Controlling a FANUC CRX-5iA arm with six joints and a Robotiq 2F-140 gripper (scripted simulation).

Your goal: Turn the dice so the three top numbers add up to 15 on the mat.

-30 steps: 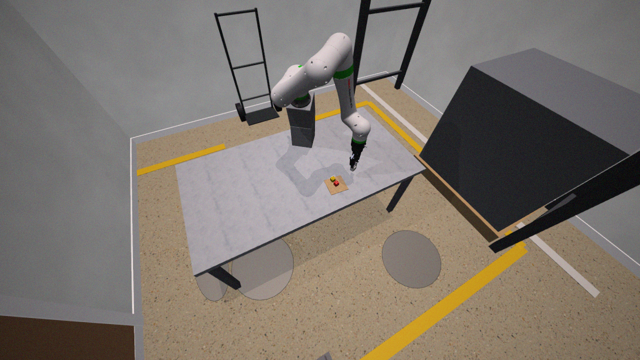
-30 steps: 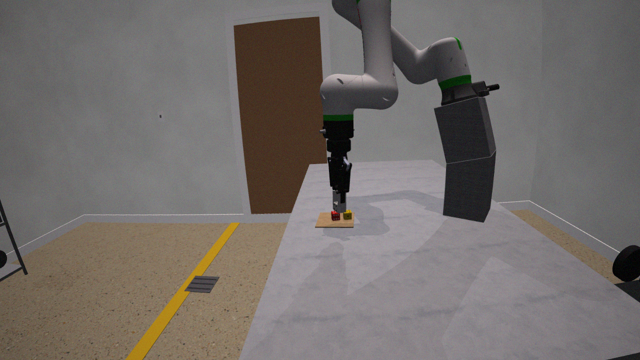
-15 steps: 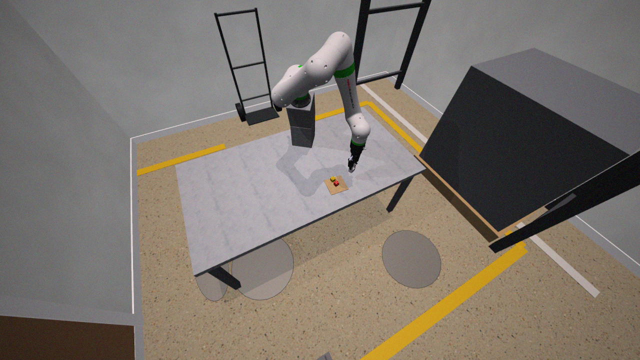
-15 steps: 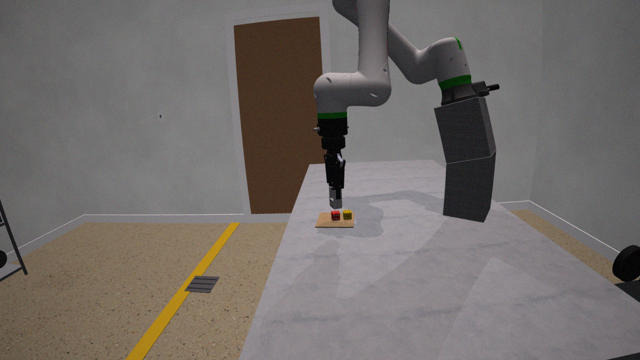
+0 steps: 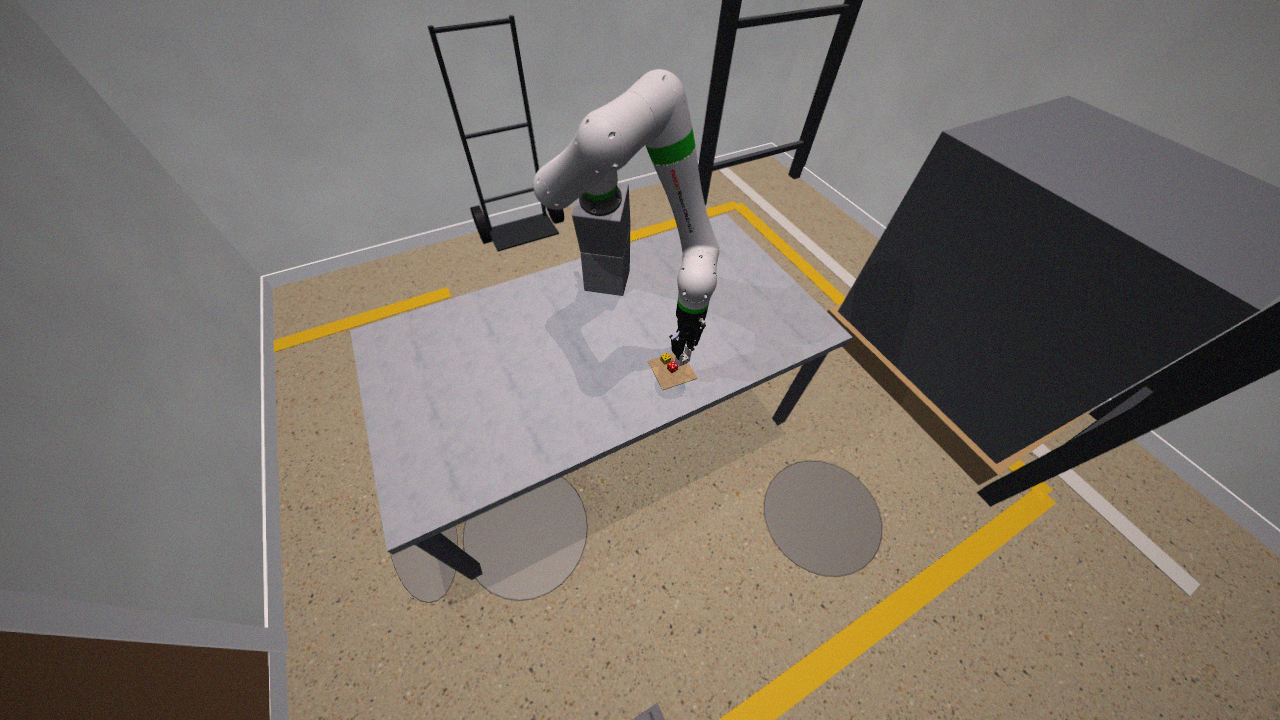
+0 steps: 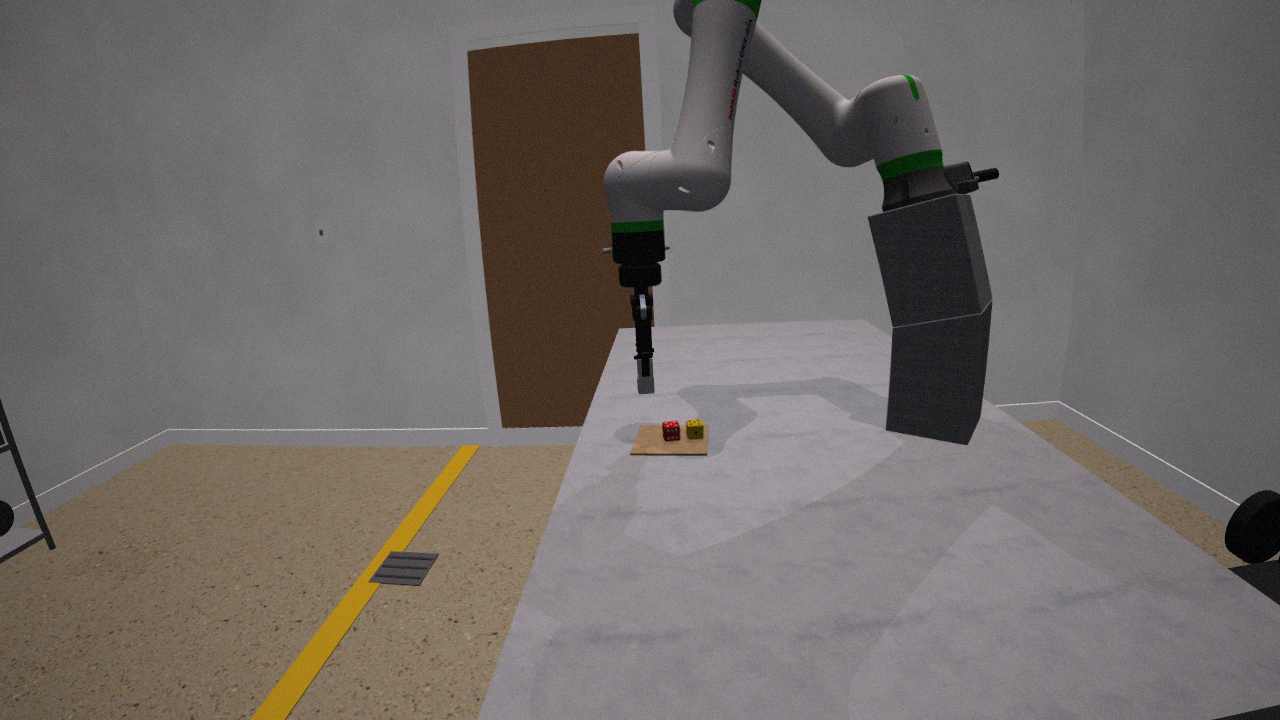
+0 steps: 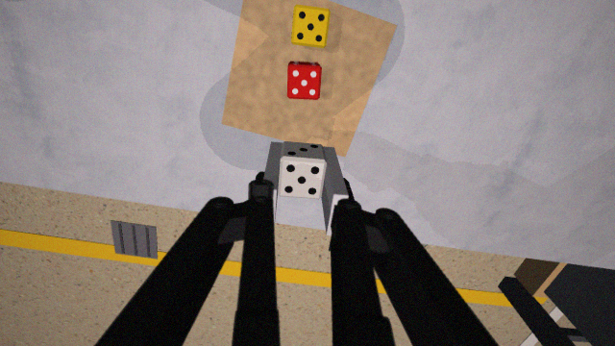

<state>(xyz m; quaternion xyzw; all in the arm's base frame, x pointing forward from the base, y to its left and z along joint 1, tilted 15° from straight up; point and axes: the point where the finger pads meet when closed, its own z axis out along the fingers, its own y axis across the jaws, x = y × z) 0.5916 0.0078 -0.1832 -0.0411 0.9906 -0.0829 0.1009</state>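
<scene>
Now: hand 12 cm above the red die and 4 cm past it. The rest, counted from my hand: tan mat (14 cm below, 4 cm behind); then yellow die (12 cm below, 9 cm behind, 1 cm to the right); then white die (2 cm below).
</scene>
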